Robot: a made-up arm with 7 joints. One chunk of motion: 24 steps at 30 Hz.
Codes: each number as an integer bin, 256 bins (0 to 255) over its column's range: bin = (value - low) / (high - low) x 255, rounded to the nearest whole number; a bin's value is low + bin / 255 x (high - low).
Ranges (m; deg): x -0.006..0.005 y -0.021..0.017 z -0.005..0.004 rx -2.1..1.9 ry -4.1..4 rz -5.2..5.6
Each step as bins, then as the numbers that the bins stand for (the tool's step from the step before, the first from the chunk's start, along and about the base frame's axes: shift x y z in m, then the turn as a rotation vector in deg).
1 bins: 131 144 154 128 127 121
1 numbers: -0.00035 0.00046 0.00044 -0.092 -0.066 -0.075
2 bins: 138 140 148 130 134 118
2 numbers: -0.00005 -0.00014 0.00022 -0.061 0.156 -0.202
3 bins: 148 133 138 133 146 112
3 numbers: 0.00038 -0.00118 -0.00013 -0.014 0.538 -0.456
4 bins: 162 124 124 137 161 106
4 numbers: 0.00099 -0.00252 -0.00062 0.049 1.014 -0.711
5 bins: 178 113 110 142 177 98
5 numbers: 0.00168 -0.00416 -0.00112 0.127 1.522 -1.049
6 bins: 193 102 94 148 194 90
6 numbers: 0.00233 -0.00580 -0.00168 0.222 2.062 -1.388
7 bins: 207 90 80 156 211 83
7 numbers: 0.00293 -0.00759 -0.00218 0.347 2.602 -1.685
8 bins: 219 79 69 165 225 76
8 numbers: 0.00345 -0.00923 -0.00256 0.488 3.047 -1.981
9 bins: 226 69 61 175 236 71
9 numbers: 0.00375 -0.01072 -0.00285 0.645 3.396 -2.193
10 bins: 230 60 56 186 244 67
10 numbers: 0.00392 -0.01206 -0.00302 0.818 3.651 -2.362
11 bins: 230 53 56 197 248 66
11 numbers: 0.00392 -0.01310 -0.00302 0.990 3.778 -2.405
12 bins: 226 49 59 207 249 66
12 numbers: 0.00375 -0.01370 -0.00292 1.147 3.809 -2.405
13 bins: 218 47 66 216 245 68
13 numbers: 0.00340 -0.01400 -0.00267 1.288 3.682 -2.320
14 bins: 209 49 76 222 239 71
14 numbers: 0.00302 -0.01370 -0.00232 1.382 3.492 -2.193
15 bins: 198 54 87 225 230 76
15 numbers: 0.00254 -0.01295 -0.00193 1.429 3.206 -1.981
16 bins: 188 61 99 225 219 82
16 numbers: 0.00211 -0.01191 -0.00151 1.429 2.856 -1.727
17 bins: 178 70 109 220 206 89
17 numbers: 0.00168 -0.01057 -0.00115 1.351 2.444 -1.431
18 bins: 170 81 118 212 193 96
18 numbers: 0.00133 -0.00893 -0.00084 1.225 2.031 -1.134
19 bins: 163 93 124 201 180 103
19 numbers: 0.00103 -0.00714 -0.00062 1.053 1.618 -0.838
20 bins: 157 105 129 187 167 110
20 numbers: 0.00077 -0.00535 -0.00045 0.833 1.205 -0.541
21 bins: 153 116 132 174 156 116
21 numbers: 0.00060 -0.00371 -0.00034 0.629 0.855 -0.287
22 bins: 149 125 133 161 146 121
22 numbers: 0.00043 -0.00237 -0.00031 0.425 0.538 -0.075
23 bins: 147 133 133 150 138 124
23 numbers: 0.00034 -0.00118 -0.00031 0.253 0.284 0.052
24 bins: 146 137 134 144 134 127
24 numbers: 0.00030 -0.00058 -0.00027 0.159 0.156 0.179
